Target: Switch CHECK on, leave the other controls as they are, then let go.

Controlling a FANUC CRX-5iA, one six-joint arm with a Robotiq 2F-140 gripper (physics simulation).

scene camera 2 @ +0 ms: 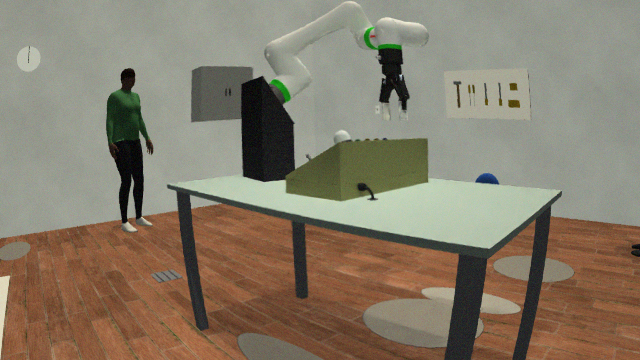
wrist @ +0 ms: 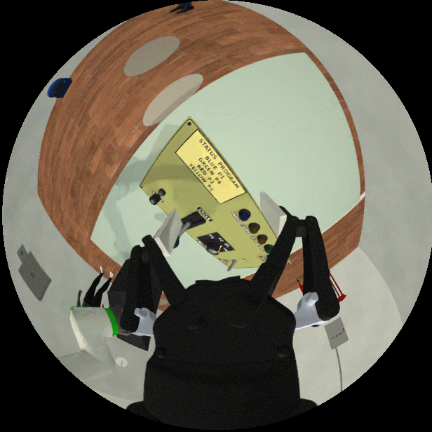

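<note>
The olive control panel stands on the table. My gripper is open and empty, pointing down, well above the panel. In the wrist view, a black lever control beside the CYCLE label, a rotary selector, a black knob and a small grey lever show. A blue button heads a row of round buttons, partly covered by the right finger. No CHECK label is readable, so I cannot tell which control it is or its state.
A white ball-shaped part rises from the panel's top edge. A short black cable leaves its side onto the pale table. The black robot pedestal stands behind the panel. A person in green stands beyond the table.
</note>
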